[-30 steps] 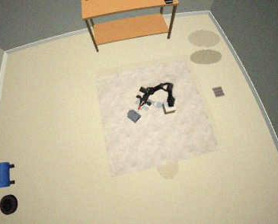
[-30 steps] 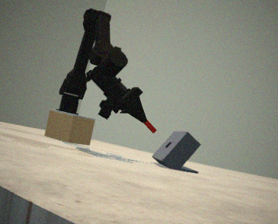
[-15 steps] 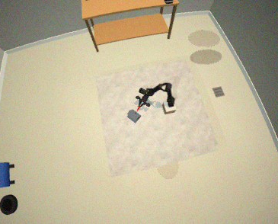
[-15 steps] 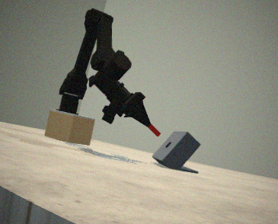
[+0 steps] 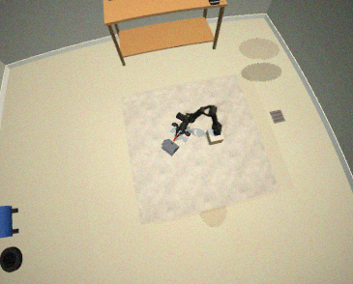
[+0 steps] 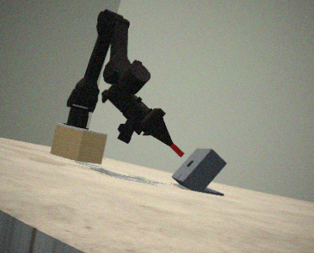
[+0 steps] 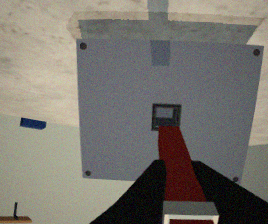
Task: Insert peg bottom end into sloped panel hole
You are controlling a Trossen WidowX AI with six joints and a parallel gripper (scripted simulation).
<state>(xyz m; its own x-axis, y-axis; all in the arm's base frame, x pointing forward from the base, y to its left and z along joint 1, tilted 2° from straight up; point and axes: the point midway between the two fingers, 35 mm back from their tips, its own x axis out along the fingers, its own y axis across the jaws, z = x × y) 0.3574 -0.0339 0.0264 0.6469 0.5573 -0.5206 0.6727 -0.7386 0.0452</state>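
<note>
Now: the grey panel block 6 cm to the left of my gripper tip, 6 cm ahead of it and 5 cm below it. The rest, counted from my gripper tip: peg 1 cm to the right, 1 cm behind, 1 cm above.
</note>
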